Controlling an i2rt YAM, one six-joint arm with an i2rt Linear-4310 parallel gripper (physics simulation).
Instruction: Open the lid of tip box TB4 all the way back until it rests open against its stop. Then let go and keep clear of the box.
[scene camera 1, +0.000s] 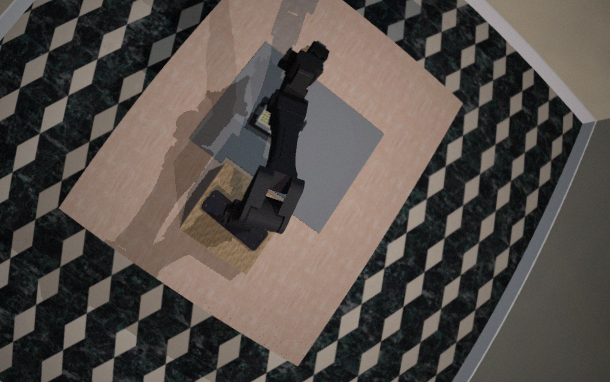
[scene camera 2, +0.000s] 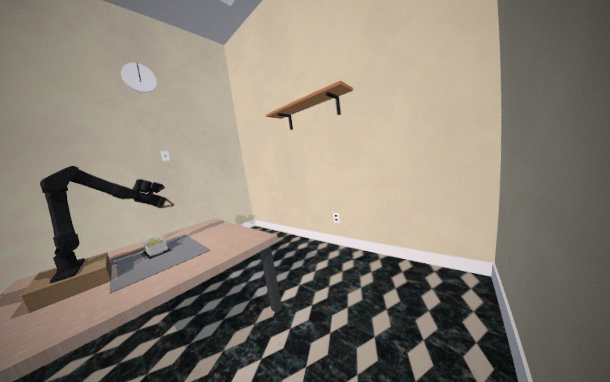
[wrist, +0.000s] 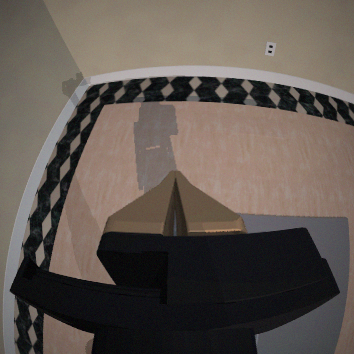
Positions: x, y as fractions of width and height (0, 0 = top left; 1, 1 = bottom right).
Scene:
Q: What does my gripper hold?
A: Nothing.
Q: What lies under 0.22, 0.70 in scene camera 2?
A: A grey mat.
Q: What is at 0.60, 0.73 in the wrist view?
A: My gripper.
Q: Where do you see a grey mat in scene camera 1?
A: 0.55, 0.37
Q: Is my gripper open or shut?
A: Shut.

